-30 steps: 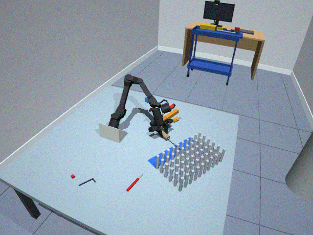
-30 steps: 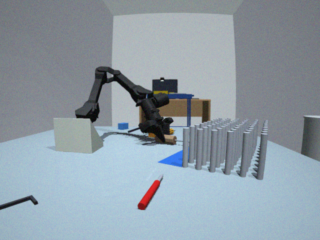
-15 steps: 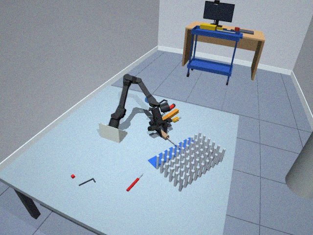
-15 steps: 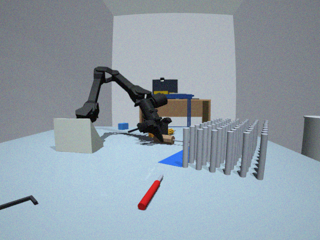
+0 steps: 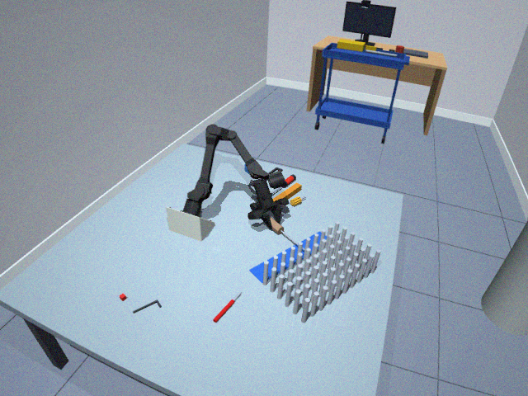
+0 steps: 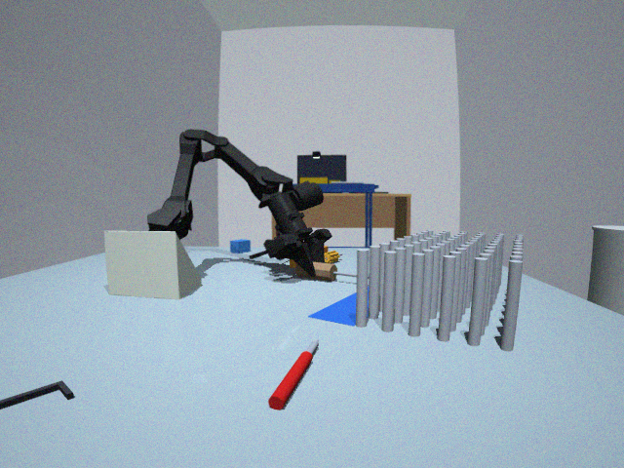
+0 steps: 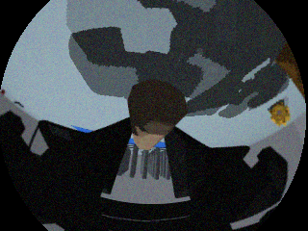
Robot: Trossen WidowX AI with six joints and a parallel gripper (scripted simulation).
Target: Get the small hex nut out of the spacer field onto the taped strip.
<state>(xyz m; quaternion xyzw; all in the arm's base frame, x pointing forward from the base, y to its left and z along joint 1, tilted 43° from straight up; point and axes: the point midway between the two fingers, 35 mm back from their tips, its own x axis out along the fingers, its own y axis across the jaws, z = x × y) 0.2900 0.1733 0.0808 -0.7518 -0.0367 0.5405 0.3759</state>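
Right now my gripper tip is 9 cm short of the pick tool and 4 cm to the left of it. Round my gripper tip: orange block: 7 cm behind, 23 cm to the left; red-handled screwdriver: 7 cm ahead, 42 cm to the right; blue taped strip: 14 cm ahead, 10 cm to the right, 1 cm below.
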